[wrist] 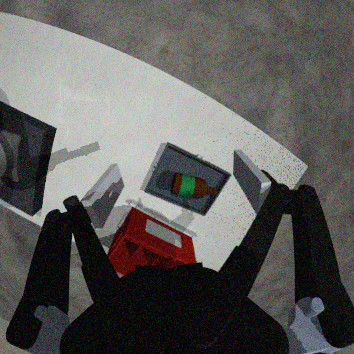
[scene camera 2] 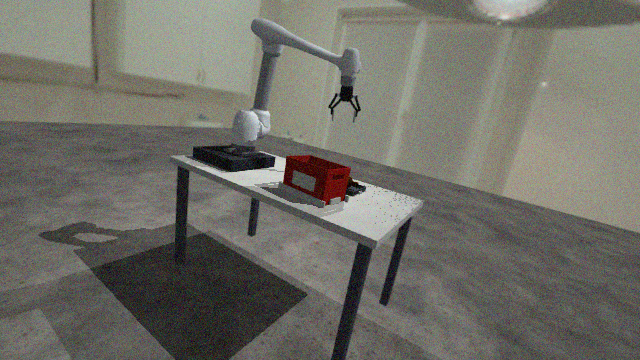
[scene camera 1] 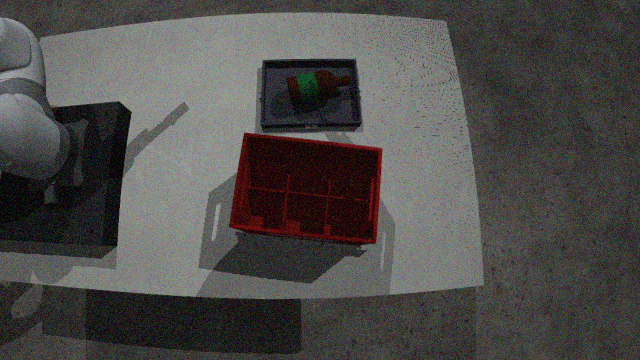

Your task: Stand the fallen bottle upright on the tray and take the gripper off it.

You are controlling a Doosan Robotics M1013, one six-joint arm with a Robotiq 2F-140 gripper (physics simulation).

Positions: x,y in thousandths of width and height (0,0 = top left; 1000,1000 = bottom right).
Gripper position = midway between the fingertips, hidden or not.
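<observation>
Scene camera 1 shows a brown bottle (scene camera 1: 499,238); the wrist view shows my gripper (wrist: 496,476).
</observation>
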